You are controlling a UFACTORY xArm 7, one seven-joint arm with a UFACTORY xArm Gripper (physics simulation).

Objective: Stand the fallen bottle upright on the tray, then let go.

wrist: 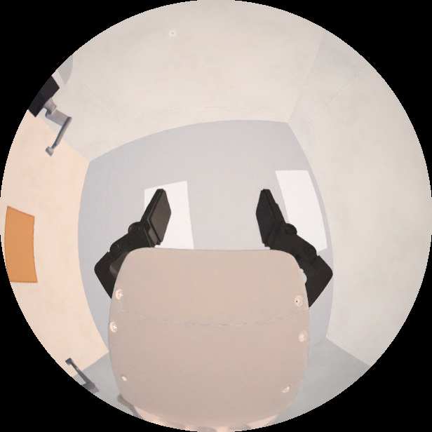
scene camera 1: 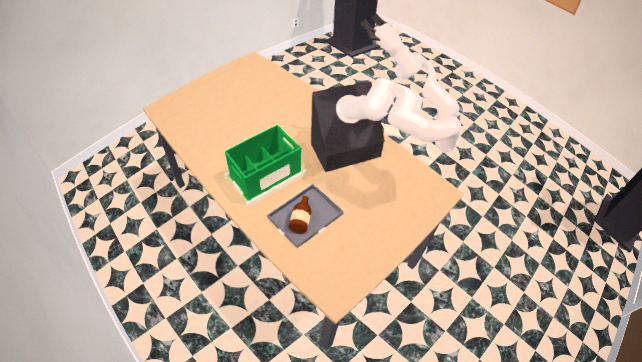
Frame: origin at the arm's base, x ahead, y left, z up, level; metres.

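Where they show: gripper, fingertip midpoint: [scene camera 1: 368,18]; arm's base at its link origin: [scene camera 1: 349,109].
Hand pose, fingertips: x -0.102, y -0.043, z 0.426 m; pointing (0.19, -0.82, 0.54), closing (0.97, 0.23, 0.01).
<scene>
Each offset is from my fingertips to the top centre of the thing. "pt": to the spot under its first point. Level surfaces: height alone.
A brown bottle @(dx +0.515, dy +0.239, dz -0.591 m) [scene camera 1: 300,217] with a cream label lies on its side on the grey tray @(pt dx +0.457, dy +0.332, dz -0.655 m) [scene camera 1: 327,224] in the scene view. Its neck points toward the back of the tray and its base toward the front edge. My gripper [scene camera 1: 371,26] [wrist: 212,200] is open and empty, raised high behind the table and far from the bottle. In the wrist view its two black fingers stand wide apart, pointing at the ceiling. The bottle and tray do not show in the wrist view.
A green crate @(dx +0.509, dy -0.042, dz -0.495 m) [scene camera 1: 239,177] with compartments stands on a white base beside the tray, on the wooden table @(dz -0.671 m) [scene camera 1: 215,95]. A black pedestal block [scene camera 1: 345,135] carries the arm at the table's back edge. A dark column [scene camera 1: 354,25] stands behind, close to the gripper in the scene view.
</scene>
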